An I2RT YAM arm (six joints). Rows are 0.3 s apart.
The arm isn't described. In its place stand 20 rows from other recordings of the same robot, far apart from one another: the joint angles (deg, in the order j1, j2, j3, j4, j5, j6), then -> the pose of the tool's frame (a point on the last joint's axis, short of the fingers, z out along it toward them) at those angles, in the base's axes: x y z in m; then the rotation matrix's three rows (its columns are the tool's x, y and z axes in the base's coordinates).
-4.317, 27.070, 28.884, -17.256, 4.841, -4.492 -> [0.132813 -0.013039 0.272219], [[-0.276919 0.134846 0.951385], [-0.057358 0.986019 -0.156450], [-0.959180 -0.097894 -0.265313]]
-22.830, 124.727, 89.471, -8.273, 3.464, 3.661 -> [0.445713 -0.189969 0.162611], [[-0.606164 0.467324 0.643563], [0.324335 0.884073 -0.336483], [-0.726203 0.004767 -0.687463]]
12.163, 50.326, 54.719, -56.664, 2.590, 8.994 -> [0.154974 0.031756 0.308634], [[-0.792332 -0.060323 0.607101], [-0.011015 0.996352 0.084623], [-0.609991 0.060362 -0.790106]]
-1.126, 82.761, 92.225, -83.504, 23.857, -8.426 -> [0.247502 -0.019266 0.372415], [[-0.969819 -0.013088 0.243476], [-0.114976 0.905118 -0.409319], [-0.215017 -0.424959 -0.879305]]
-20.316, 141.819, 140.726, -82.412, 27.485, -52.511 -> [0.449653 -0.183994 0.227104], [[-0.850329 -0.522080 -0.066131], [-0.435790 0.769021 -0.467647], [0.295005 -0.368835 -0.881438]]
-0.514, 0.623, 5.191, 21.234, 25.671, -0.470 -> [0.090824 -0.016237 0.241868], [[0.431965 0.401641 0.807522], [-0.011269 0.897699 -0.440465], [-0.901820 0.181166 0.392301]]
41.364, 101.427, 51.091, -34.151, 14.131, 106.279 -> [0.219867 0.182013 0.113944], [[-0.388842 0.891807 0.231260], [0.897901 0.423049 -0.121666], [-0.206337 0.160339 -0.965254]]
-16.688, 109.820, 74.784, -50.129, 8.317, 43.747 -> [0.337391 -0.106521 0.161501], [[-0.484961 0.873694 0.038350], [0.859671 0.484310 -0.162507], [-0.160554 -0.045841 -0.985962]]
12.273, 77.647, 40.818, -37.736, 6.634, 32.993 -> [0.220437 0.043746 0.167138], [[-0.888626 0.361003 0.282879], [0.360228 0.931140 -0.056691], [-0.283865 0.051524 -0.957479]]
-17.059, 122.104, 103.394, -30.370, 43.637, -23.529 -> [0.448759 -0.163402 0.239986], [[-0.919586 0.302470 0.250746], [-0.020036 0.601277 -0.798789], [-0.392378 -0.739579 -0.546866]]
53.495, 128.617, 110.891, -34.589, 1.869, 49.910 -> [0.300396 0.403937 0.215611], [[-0.908720 -0.149560 0.389692], [0.057478 0.879874 0.471718], [-0.413430 0.451059 -0.790963]]
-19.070, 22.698, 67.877, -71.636, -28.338, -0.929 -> [0.006360 0.015681 0.384518], [[-0.419171 -0.120880 0.899824], [0.129806 0.972936 0.191170], [-0.898580 0.196936 -0.392135]]
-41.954, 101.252, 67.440, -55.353, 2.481, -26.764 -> [0.229556 -0.208432 0.176389], [[-0.964921 0.261916 -0.018112], [0.262461 0.964031 -0.041926], [0.006480 -0.045209 -0.998957]]
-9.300, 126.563, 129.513, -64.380, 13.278, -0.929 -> [0.463302 -0.084154 0.302657], [[-0.870883 0.251591 0.422213], [0.126622 0.944901 -0.301875], [-0.474899 -0.209436 -0.854756]]
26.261, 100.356, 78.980, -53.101, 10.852, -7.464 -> [0.313823 0.147362 0.234786], [[-0.806175 -0.498309 0.319014], [-0.540017 0.840012 -0.052545], [-0.241792 -0.214633 -0.946292]]
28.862, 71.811, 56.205, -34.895, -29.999, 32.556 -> [0.215941 0.139344 0.275297], [[-0.944431 -0.223446 0.241086], [0.011596 0.710326 0.703777], [-0.328506 0.667464 -0.668263]]
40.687, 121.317, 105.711, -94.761, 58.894, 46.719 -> [0.305876 0.222777 0.244300], [[-0.897050 0.131703 0.421848], [-0.275239 0.580318 -0.766468], [-0.345752 -0.803670 -0.484325]]
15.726, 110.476, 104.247, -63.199, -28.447, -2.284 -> [0.379869 0.124580 0.295298], [[-0.884553 -0.435024 0.168285], [-0.285473 0.790231 0.542254], [-0.368878 0.431612 -0.823189]]
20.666, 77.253, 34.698, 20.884, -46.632, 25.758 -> [0.247505 0.121016 0.213146], [[-0.691194 -0.637411 0.340526], [0.058222 0.420558 0.905396], [-0.720320 0.645630 -0.253575]]
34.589, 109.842, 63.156, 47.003, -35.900, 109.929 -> [0.337344 0.257980 0.225294], [[-0.887677 0.316998 0.333978], [0.312921 -0.116796 0.942570], [0.337800 0.941207 0.004482]]
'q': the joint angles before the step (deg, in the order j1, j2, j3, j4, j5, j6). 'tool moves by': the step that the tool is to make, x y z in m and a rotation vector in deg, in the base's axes. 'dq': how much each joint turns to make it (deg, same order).
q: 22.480 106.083 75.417 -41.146 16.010 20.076
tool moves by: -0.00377 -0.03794 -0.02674 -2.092 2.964 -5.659
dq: -5.377 -0.001 -6.055 2.559 1.005 -0.001
